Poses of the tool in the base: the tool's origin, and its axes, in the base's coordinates. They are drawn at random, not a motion.
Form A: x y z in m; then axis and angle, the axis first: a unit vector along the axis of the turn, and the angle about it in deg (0 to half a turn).
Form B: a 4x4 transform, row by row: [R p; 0 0 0 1], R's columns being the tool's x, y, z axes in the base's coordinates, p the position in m. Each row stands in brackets. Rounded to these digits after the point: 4 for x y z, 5 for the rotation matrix.
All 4 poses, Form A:
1: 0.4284 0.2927 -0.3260 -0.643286 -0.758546 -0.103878 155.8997
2: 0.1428 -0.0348 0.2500 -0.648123 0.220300 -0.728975 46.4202
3: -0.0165 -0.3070 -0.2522 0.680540 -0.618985 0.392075 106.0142
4: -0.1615 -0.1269 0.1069 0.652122 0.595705 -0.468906 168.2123
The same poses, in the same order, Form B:
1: [[-0.12127 0.97581 -0.18192 0.4284], [0.89097 0.18780 0.41340 0.2927], [0.43756 -0.11195 -0.89219 -0.3260], [0 0 0 1]]
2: [[0.81985 0.48373 0.30635 0.1428], [-0.57243 0.70444 0.41962 -0.0348], [-0.01282 -0.51940 0.85444 0.2500], [0 0 0 1]]
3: [[0.31503 -0.91431 -0.25453 -0.0165], [-0.16060 0.21297 -0.96377 -0.3070], [0.93540 0.34449 -0.07974 -0.2522], [0 0 0 1]]
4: [[-0.13735 0.86454 -0.48342 -0.1615], [0.67296 -0.27667 -0.68599 -0.1269], [-0.72681 -0.41955 -0.54380 0.1069], [0 0 0 1]]
